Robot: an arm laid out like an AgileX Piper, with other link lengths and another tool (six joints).
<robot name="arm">
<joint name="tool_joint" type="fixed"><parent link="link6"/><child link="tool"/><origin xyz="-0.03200 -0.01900 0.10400" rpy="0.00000 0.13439 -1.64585"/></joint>
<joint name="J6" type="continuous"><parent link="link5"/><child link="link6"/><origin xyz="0.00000 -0.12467 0.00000" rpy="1.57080 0.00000 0.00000"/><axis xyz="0 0 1"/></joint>
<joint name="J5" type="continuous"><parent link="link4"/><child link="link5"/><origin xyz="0.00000 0.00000 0.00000" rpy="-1.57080 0.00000 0.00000"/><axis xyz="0 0 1"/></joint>
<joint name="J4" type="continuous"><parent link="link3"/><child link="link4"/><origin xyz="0.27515 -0.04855 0.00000" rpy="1.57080 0.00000 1.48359"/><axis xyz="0 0 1"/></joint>
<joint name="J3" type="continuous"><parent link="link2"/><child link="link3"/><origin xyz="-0.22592 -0.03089 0.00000"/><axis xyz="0 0 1"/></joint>
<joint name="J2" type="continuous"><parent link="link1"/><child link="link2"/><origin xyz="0.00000 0.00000 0.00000" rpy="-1.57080 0.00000 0.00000"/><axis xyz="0 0 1"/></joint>
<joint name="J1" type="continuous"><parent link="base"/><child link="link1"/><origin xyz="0.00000 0.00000 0.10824"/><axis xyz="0 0 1"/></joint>
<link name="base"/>
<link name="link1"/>
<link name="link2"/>
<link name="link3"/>
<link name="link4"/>
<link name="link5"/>
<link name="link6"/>
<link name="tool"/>
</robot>
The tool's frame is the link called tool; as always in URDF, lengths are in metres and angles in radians. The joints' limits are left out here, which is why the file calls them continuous.
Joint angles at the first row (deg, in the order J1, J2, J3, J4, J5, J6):
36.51, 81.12, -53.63, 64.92, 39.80, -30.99
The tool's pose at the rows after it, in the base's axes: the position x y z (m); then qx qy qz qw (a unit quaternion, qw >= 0):
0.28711 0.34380 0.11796 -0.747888 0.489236 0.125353 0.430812
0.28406 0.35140 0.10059 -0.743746 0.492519 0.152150 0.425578
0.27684 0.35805 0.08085 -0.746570 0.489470 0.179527 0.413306
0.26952 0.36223 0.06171 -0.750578 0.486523 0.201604 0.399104
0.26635 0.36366 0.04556 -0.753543 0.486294 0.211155 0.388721
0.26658 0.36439 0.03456 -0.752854 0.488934 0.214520 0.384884
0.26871 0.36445 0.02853 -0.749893 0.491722 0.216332 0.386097
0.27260 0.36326 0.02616 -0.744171 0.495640 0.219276 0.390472
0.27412 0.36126 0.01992 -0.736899 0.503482 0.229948 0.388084
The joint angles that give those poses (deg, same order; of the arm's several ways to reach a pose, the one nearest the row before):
36.52, 83.36, -51.75, 73.50, 37.16, -37.60
36.52, 86.97, -51.52, 78.90, 38.59, -42.03
36.51, 90.71, -51.47, 82.19, 41.01, -45.46
36.52, 94.13, -51.47, 84.05, 43.11, -47.91
36.51, 96.87, -51.47, 85.36, 43.89, -50.03
36.52, 98.87, -51.47, 86.99, 43.94, -52.03
36.29, 100.22, -51.47, 88.69, 44.06, -53.88
35.65, 101.11, -51.47, 90.30, 44.58, -55.38
34.86, 102.51, -51.47, 91.47, 45.71, -55.93

